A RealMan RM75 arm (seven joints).
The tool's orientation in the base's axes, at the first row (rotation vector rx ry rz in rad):
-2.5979 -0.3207 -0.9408
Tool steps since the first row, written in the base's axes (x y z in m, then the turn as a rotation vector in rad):
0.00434 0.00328 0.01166 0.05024 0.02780 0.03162
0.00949 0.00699 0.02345 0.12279 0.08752 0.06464
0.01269 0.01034 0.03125 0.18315 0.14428 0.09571
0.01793 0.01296 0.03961 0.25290 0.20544 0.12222
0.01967 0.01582 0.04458 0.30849 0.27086 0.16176
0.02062 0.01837 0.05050 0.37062 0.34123 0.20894
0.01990 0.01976 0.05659 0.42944 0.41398 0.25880
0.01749 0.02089 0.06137 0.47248 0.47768 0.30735
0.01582 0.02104 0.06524 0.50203 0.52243 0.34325
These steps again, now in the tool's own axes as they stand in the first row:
0.01116 -0.00452 -0.00453 0.06092 -0.01686 0.01734
0.02306 -0.00920 -0.00851 0.14241 -0.05582 0.05933
0.03086 -0.01318 -0.01090 0.21318 -0.09558 0.09455
0.04049 -0.01596 -0.01282 0.28844 -0.13512 0.14018
0.04529 -0.01926 -0.01422 0.36191 -0.18647 0.17013
0.05010 -0.02277 -0.01687 0.44574 -0.24212 0.20036
0.05365 -0.02581 -0.02107 0.52903 -0.30171 0.22776
0.05506 -0.02884 -0.02541 0.59878 -0.35790 0.24341
0.05634 -0.03051 -0.02907 0.64844 -0.39805 0.25274

